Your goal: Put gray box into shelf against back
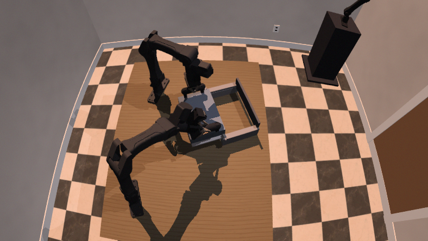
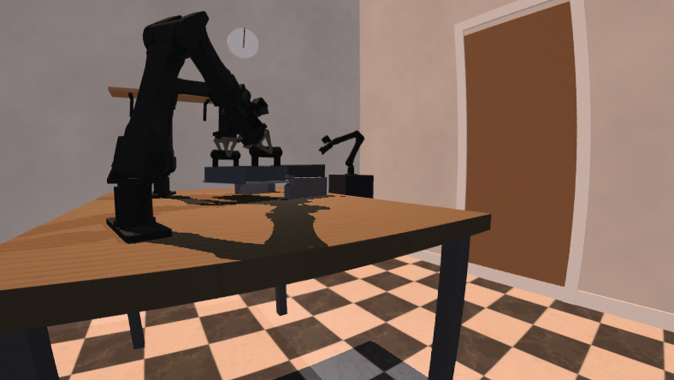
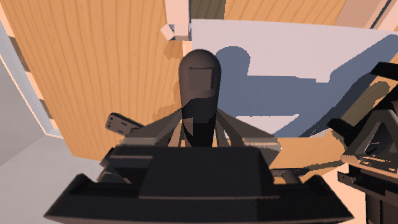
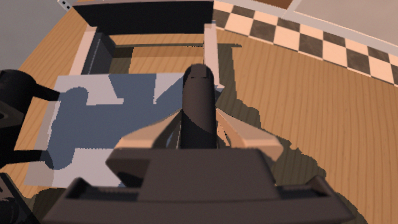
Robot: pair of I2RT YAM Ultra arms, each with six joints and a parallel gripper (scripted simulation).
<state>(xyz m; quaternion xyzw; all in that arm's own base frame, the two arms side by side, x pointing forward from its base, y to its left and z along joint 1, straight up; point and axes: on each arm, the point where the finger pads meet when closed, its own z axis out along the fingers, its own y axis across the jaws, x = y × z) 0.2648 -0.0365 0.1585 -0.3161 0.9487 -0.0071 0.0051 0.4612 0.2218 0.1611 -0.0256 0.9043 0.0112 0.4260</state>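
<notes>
The gray box lies 50 mm ahead of my left hand, 110 mm to the right of it and 50 mm below it. Also, from my left hand: shelf back wall: 290 mm ahead, 10 mm to the right, 80 mm below.
Now: right hand 11 cm to the right of the gray box, 5 cm past it and 5 cm above it. Also, from my right hand: shelf back wall 22 cm to the left, 19 cm ahead, 8 cm below.
</notes>
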